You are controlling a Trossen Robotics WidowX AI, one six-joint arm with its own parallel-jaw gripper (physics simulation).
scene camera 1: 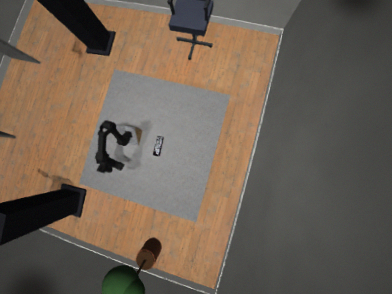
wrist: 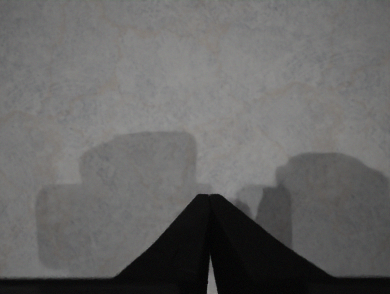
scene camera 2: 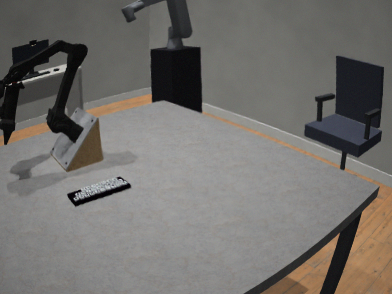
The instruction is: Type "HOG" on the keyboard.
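Seen in the pictures: gripper, between the fingertips: [scene camera 1: 118, 165] [wrist: 208, 205] [scene camera 2: 5, 144]; arm's base, origin of its link: [scene camera 1: 128, 134] [scene camera 2: 76, 133].
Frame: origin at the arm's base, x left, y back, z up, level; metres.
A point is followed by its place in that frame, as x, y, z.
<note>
A small black keyboard with white keys [scene camera 1: 158, 146] @[-0.061, -0.285, -0.086] [scene camera 2: 99, 190] @[-0.057, -0.295, -0.083] lies flat on the grey table [scene camera 1: 190, 185] @[-0.372, -0.679, -0.097] [scene camera 2: 225, 210] @[0.155, -0.584, -0.097] [wrist: 150, 65] @[-0.404, -0.024, -0.097], in front of the arm's wedge-shaped base. Its letters are too small to read in the scene views. The keyboard does not show in the wrist view. My gripper [scene camera 1: 121, 166] @[-0.309, 0.007, 0.044] [scene camera 2: 6, 143] @[-0.309, 0.007, 0.044] [wrist: 208, 205] @[-0.309, 0.007, 0.044] is shut with its fingertips together and nothing between them. It points down over the table, well to the side of the keyboard and apart from it. In the wrist view, bare table and shadows show beyond the fingertips.
The arm's wedge base [scene camera 2: 89, 149] @[0.018, -0.077, -0.043] stands on the table beside the keyboard. Beyond the table are an office chair [scene camera 1: 191, 17] [scene camera 2: 350, 125], a black pedestal [scene camera 2: 176, 77] carrying another robot arm, and a brown plant pot [scene camera 1: 150, 251].
</note>
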